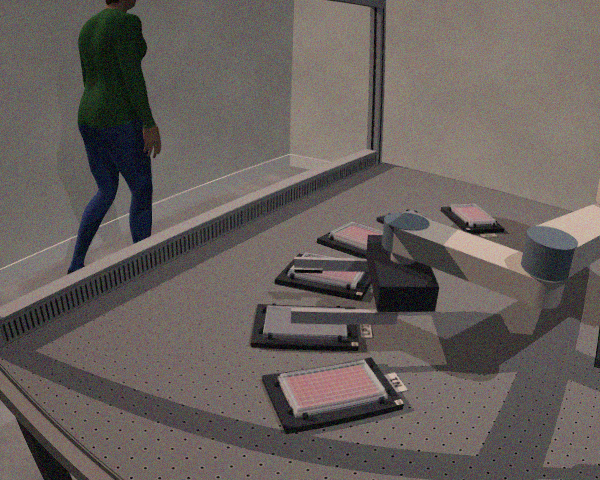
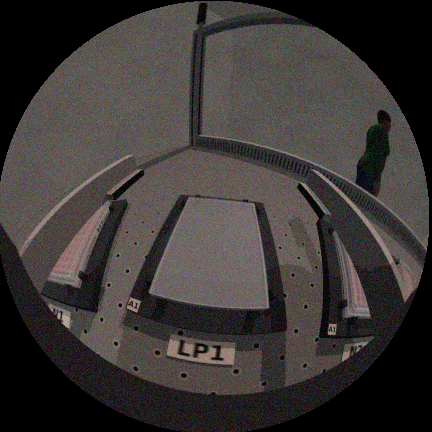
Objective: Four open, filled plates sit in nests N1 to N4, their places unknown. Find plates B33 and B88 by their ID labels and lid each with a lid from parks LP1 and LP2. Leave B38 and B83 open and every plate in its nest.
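Frame: origin at the arm's base, x ahead, y left, z up, level; metres.
Where they show: gripper, fingertip midpoint: [image 1: 292, 287] [image 2: 220, 164].
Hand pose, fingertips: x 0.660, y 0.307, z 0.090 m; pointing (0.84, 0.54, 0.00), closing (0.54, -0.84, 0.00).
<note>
Things, the pixels of their top centre, and the offset from my fingertips.
- lid park LP1, middle of its top: [image 2: 216, 234] [image 1: 305, 319] dx -0.017, dy -0.013, dz -0.057 m
- grey lid, middle of its top: [image 2: 216, 235] [image 1: 305, 320] dx -0.017, dy -0.013, dz -0.059 m
- Pink-filled plate, middle of its top: [image 1: 333, 382] [image 2: 68, 231] dx -0.144, dy +0.114, dz -0.051 m
- nest N1, middle of its top: [image 1: 332, 385] [image 2: 70, 233] dx -0.144, dy +0.114, dz -0.055 m
- third pink plate, middle of its top: [image 1: 364, 233] dx +0.066, dy -0.365, dz -0.051 m
My gripper [image 1: 294, 290] [image 2: 220, 164] is open and empty. Its fingers reach out over lid park LP1 [image 1: 305, 345] [image 2: 200, 321], one on each side of the grey lid [image 1: 280, 320] [image 2: 215, 255] lying there. Pink-filled plate [image 1: 332, 385] [image 2: 82, 250] sits open in nest N1 [image 1: 345, 417]. Another pink plate [image 1: 345, 276] [image 2: 352, 285] sits in the nest marked N2 [image 2: 356, 350], partly behind a finger. A third pink plate [image 1: 352, 234] is partly hidden by the gripper body, and a fourth [image 1: 470, 214] sits farthest back. LP2 is mostly hidden behind the arm. No plate ID is readable.
The arm [image 1: 465, 245] reaches in from the right over the perforated table. A slotted rail [image 1: 200, 227] [image 2: 250, 152] runs along the table edge. A person in a green top [image 1: 112, 70] [image 2: 377, 142] is beyond the rail.
</note>
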